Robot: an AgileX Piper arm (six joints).
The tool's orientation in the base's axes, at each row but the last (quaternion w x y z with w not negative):
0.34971, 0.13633, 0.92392, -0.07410
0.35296, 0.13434, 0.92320, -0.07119
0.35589, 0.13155, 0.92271, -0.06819
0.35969, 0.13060, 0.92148, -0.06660
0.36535, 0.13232, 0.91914, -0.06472
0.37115, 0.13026, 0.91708, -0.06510
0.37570, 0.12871, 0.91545, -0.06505
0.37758, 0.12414, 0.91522, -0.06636
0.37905, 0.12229, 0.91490, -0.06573
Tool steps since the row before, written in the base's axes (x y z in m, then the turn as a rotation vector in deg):
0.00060, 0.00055, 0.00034, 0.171, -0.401, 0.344
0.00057, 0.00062, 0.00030, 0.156, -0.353, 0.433
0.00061, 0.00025, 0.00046, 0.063, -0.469, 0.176
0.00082, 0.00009, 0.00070, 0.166, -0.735, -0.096
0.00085, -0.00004, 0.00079, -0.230, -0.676, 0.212
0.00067, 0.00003, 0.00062, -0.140, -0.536, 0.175
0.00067, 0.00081, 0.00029, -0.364, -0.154, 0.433
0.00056, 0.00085, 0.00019, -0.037, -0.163, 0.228
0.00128, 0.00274, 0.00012, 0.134, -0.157, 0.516
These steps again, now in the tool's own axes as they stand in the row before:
-0.00055, 0.00069, -0.00001, -0.432, -0.344, -0.056
-0.00049, 0.00075, 0.00000, -0.472, -0.306, -0.142
-0.00070, 0.00040, 0.00000, -0.255, -0.436, 0.013
-0.00104, 0.00030, 0.00000, -0.194, -0.653, 0.337
-0.00115, 0.00019, -0.00001, -0.118, -0.718, -0.158
-0.00089, 0.00021, -0.00001, -0.128, -0.557, -0.102
-0.00051, 0.00096, 0.00007, -0.085, -0.261, -0.518
-0.00037, 0.00097, 0.00006, -0.165, -0.173, -0.151
-0.00048, 0.00298, 0.00020, -0.485, -0.129, -0.239

